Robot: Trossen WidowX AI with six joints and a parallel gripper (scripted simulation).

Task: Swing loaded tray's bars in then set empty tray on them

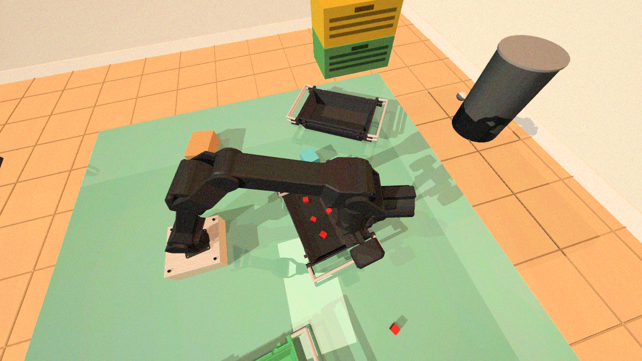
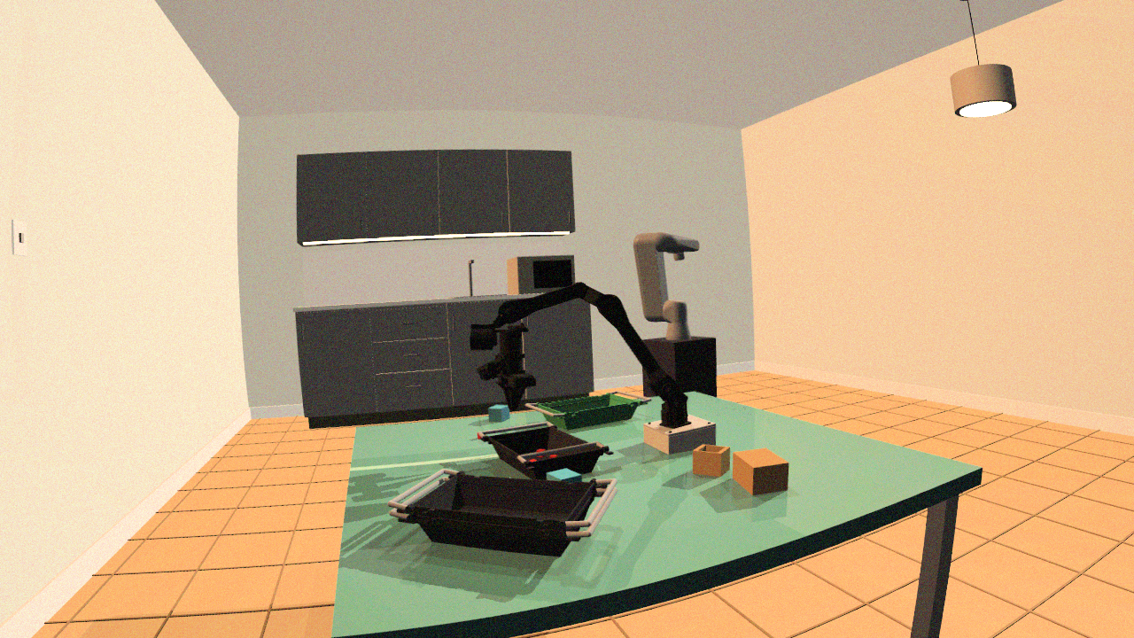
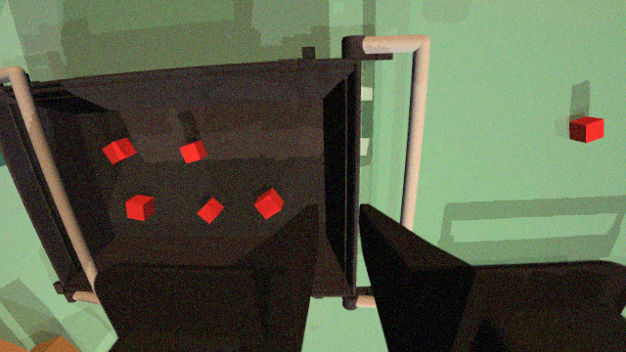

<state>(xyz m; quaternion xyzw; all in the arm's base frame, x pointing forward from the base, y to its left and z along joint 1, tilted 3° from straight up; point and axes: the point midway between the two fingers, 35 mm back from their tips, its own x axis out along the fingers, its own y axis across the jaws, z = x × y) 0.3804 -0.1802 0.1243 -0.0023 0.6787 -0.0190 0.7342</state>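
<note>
Now: gripper tip 360 mm past the green tray, 230 mm to the left of it and 80 mm above it.
</note>
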